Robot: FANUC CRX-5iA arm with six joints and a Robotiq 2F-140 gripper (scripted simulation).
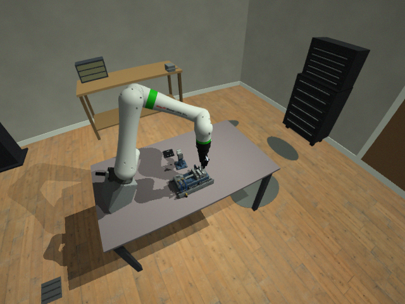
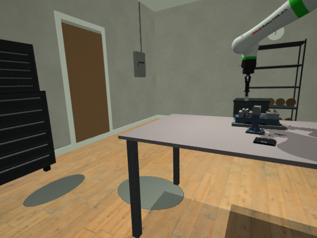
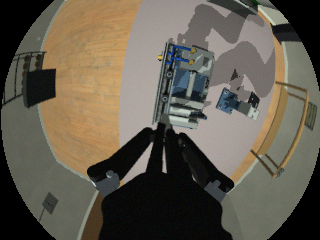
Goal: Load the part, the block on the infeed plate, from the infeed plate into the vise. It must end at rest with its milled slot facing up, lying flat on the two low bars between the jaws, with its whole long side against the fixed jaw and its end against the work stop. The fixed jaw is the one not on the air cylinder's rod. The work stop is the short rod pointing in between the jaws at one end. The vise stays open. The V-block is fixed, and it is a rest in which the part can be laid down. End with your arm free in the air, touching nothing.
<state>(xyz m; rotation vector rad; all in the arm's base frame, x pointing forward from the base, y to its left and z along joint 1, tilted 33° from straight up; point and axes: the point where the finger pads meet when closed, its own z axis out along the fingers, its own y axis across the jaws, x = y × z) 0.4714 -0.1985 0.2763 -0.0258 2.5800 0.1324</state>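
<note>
My hand is 100 mm above the part and 50 mm to the right of it. From my hand the other things lie so: air cylinder: 170 mm behind, 120 mm below, 60 mm to the left; then vise: 160 mm below, 70 mm behind, 60 mm to the left; then black infeed plate: 450 mm to the left, 190 mm below, 130 mm behind.
</note>
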